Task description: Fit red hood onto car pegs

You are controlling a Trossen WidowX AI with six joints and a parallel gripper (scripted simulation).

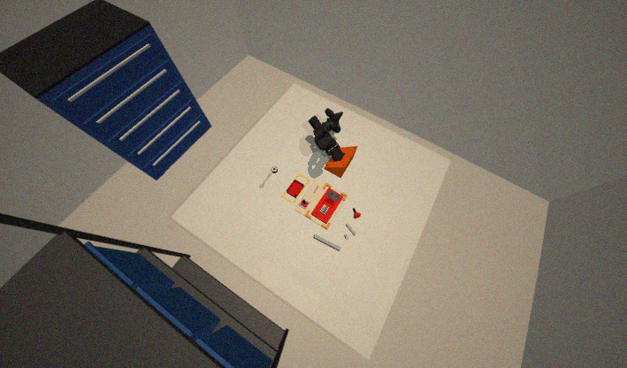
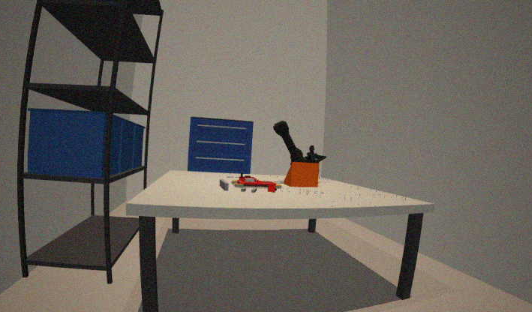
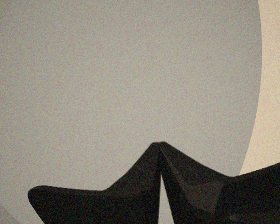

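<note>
My gripper tip is 54 cm short of the red hood, 4 cm to the left of it and 18 cm above it. Also, from my gripper tip: grey engine block (58 cm ahead, 19 cm to the left, 16 cm below); wrench-like tool (58 cm ahead, 23 cm to the right, 18 cm below).
</note>
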